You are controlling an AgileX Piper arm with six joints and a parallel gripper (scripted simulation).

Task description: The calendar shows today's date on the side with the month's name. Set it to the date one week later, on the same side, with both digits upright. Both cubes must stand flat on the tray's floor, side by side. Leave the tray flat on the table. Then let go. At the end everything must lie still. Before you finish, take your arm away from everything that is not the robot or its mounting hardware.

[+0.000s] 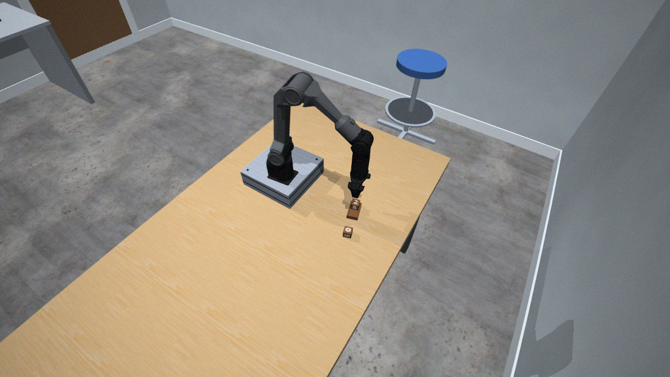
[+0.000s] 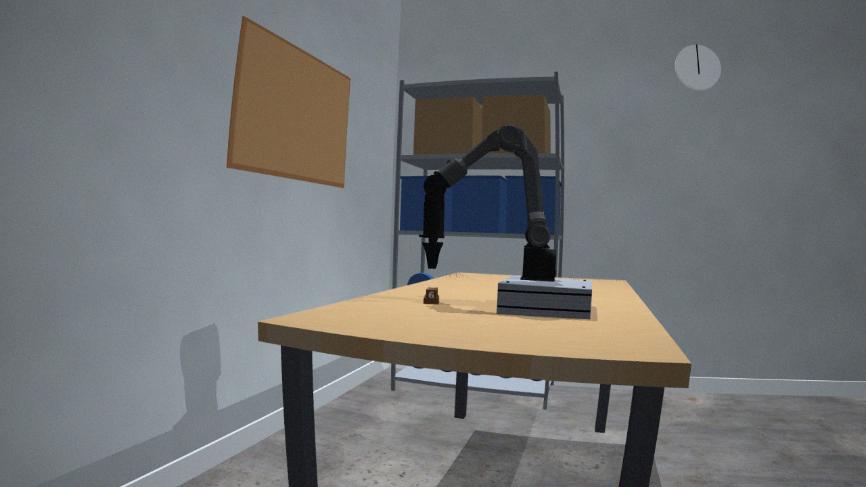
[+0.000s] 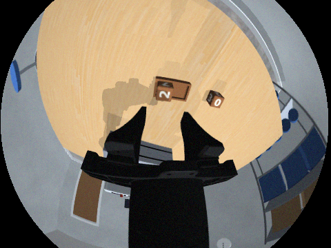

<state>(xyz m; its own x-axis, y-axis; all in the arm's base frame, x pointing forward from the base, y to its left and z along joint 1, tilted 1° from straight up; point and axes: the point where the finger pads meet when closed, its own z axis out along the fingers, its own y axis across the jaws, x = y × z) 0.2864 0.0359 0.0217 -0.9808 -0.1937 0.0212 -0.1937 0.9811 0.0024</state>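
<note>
Now: hand 2 cm to the left of the brown tray and 10 cm above it. Also, from my hand: brown digit cube 2 cm ahead, 12 cm to the right, 9 cm below.
</note>
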